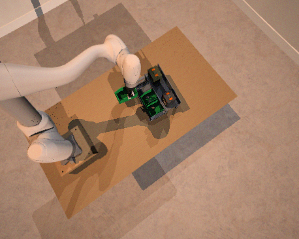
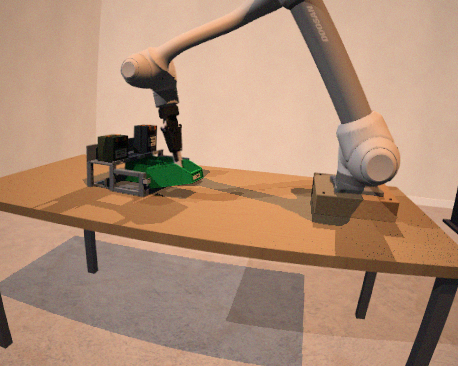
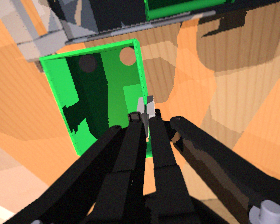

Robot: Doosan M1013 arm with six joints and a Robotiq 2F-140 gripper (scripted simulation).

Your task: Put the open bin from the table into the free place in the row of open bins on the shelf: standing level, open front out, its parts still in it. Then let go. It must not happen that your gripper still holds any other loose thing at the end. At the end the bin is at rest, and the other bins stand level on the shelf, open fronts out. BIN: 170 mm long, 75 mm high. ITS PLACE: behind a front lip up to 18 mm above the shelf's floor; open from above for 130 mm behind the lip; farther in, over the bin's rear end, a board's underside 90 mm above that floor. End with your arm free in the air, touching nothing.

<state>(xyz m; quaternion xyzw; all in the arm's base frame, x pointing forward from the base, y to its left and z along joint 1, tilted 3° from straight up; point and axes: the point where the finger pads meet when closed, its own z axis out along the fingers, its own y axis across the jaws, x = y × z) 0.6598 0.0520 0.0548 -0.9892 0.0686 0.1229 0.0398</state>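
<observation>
Now: the shelf lip 11 cm below my hand, 8 cm to the right of it and 6 cm ahead of it.
</observation>
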